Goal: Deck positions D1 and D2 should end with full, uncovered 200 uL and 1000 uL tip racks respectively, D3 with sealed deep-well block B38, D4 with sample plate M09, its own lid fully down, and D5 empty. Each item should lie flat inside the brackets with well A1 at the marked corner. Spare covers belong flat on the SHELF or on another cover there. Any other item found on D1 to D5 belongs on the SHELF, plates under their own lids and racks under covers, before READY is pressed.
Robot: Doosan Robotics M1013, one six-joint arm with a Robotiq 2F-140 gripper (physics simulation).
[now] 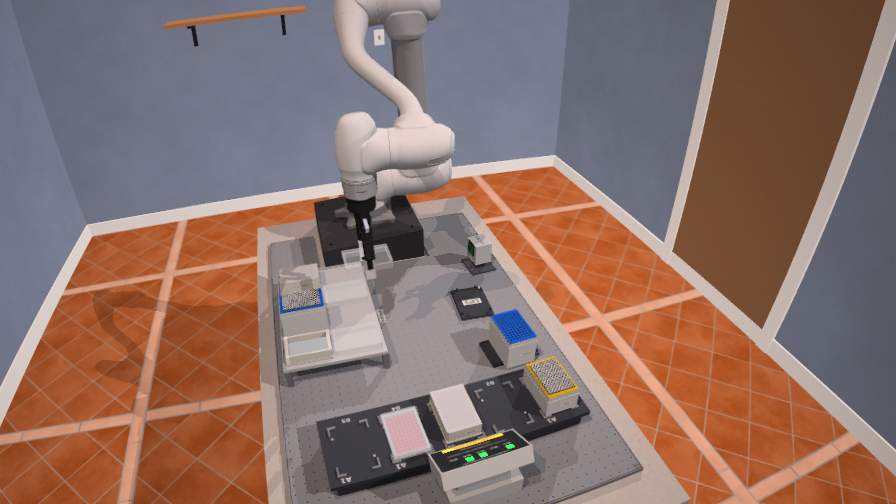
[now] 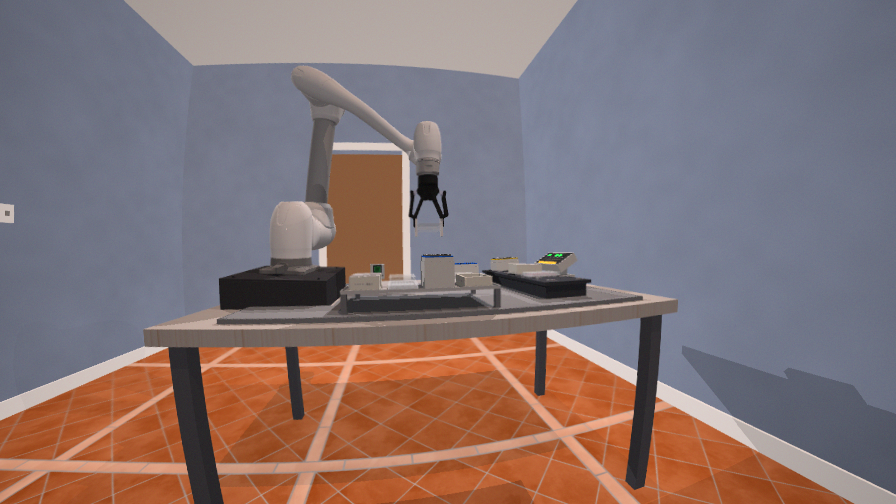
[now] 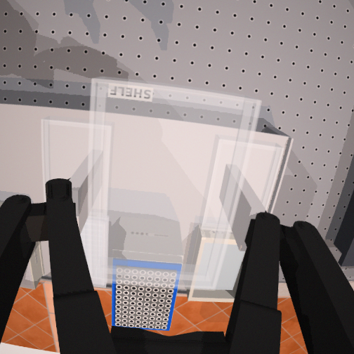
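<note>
My gripper (image 1: 369, 266) (image 2: 428, 228) (image 3: 162, 174) is shut on a clear cover (image 1: 382, 255) (image 2: 428, 230) (image 3: 200, 95), held level high over the inner edge of the SHELF (image 1: 338, 359) (image 2: 401, 290) (image 3: 20, 142). On the SHELF stand an uncovered blue-rimmed tip rack (image 1: 301, 299) (image 2: 436, 272) (image 3: 145, 300) filled with tips, and two clear covers (image 1: 350, 291) (image 1: 358, 339) lying flat. On the black deck, a yellow-rimmed rack (image 1: 551, 376) of tips stands at the right end, D2's brackets are empty, a pale block (image 1: 455, 410) sits at D3, a pink plate (image 1: 406, 432) at D4, and D5 is empty.
A cream open tray (image 1: 308, 346) (image 2: 474, 279) (image 3: 217, 260) and a pale block (image 2: 365, 280) stand on the SHELF. A blue-topped rack (image 1: 513, 327), a black fixture (image 1: 471, 302) and a small screen device (image 1: 479, 250) stand on the right. The button panel (image 1: 482, 460) fronts the deck.
</note>
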